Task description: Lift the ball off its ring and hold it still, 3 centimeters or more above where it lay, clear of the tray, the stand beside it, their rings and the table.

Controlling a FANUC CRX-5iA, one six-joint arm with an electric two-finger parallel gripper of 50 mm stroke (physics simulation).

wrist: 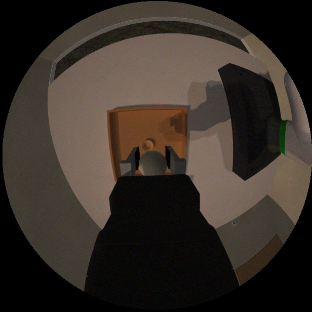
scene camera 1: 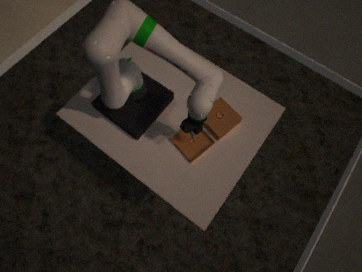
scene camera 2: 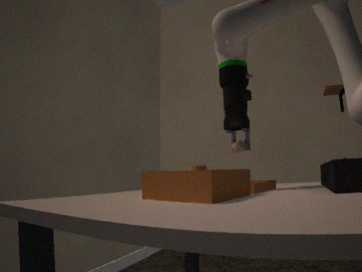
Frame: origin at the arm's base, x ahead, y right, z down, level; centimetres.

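Where they show: gripper, between the fingertips: (scene camera 1: 190, 134) (scene camera 2: 241, 150); arm's base, origin of its link: (scene camera 1: 134, 89).
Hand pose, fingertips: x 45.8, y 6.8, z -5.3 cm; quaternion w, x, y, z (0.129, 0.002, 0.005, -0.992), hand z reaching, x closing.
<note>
Things, the pixels of their top centre, and the offset from my fingertips. "spot": a spot on its surface instead. Level surfaces: height alone.
- pale ball, centre of its top: (scene camera 2: 238, 140) dx +0.4, dy -1.3, dz -3.3 cm
- ring, a spot on its surface: (scene camera 2: 198, 168) spot: dx +6.2, dy -23.7, dz +5.4 cm
- pale table, height of its surface: dz +12.5 cm
A pale ball (scene camera 2: 238, 146) (wrist: 153, 163) is held between the two fingers of my gripper (scene camera 2: 240, 142) (wrist: 152, 153), which is shut on it. In the scene camera 2 view the ball hangs in the air, well above the top of the stand and the tray. The orange tray (scene camera 1: 191, 156) (scene camera 2: 263, 186) (wrist: 113, 145) lies below my gripper. Its ring (wrist: 148, 140) shows on the tray floor in the wrist view, apart from the ball. The orange stand (scene camera 1: 229, 120) (scene camera 2: 177, 186) is beside the tray, with a ring (scene camera 1: 220, 119) (scene camera 2: 198, 168) on its top.
The robot's black base plate (scene camera 1: 154, 108) (scene camera 2: 345, 175) (wrist: 245, 120) is to one side of the tray on the pale table (scene camera 1: 200, 200) (scene camera 2: 100, 215) (wrist: 150, 65). The arm reaches over the table from the base. A narrow gap separates the tray and the stand.
</note>
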